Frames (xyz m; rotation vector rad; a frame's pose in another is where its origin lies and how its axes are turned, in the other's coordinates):
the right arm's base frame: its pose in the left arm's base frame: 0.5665 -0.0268 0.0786 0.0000 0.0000 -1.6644
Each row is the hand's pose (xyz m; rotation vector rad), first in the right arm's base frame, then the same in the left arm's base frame.
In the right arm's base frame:
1: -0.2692 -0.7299 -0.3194 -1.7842 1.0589 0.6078
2: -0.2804 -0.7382 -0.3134 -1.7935 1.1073 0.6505
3: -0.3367 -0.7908 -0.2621 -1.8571 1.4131 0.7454
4: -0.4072 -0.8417 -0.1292 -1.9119 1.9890 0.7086
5: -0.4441 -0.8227 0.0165 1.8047 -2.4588 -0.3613
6: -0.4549 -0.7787 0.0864 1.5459 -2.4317 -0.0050
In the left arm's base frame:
1: -0.1350 0.3094 -0.2408 -0.4128 2.0058 -0.4373
2: -0.1423 0.3214 -0.2348 -0.3807 2.0287 -0.3782
3: -0.1894 0.3823 -0.1835 -0.1959 2.2173 -0.1440
4: -0.2335 0.4573 -0.0506 0.1709 2.5630 0.1547
5: -0.2111 0.4923 0.0951 0.5928 2.9390 0.3175
6: -0.1663 0.4989 0.1650 -0.7766 -2.8513 -0.2892

